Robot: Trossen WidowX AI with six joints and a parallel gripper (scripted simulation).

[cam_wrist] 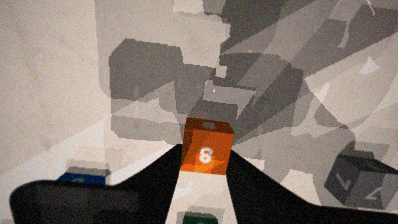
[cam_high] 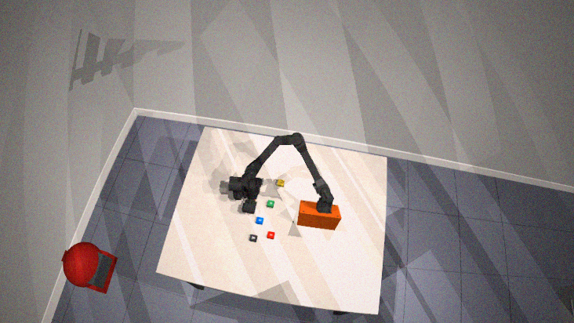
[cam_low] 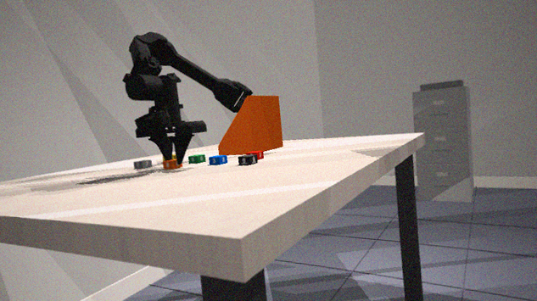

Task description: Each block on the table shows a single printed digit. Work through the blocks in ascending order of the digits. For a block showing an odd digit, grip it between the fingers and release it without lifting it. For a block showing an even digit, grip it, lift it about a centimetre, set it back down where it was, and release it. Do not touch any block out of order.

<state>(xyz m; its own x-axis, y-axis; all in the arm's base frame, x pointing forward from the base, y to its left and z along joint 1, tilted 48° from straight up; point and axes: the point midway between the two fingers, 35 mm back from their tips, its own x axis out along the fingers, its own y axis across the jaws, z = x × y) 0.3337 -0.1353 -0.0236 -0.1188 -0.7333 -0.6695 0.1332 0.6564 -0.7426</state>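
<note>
Now: gripper tip 1 cm short of the orange block. Also, from my gripper tip: green block: 9 cm behind; blue block: 4 cm behind, 10 cm to the left; grey block: 3 cm behind, 12 cm to the right.
</note>
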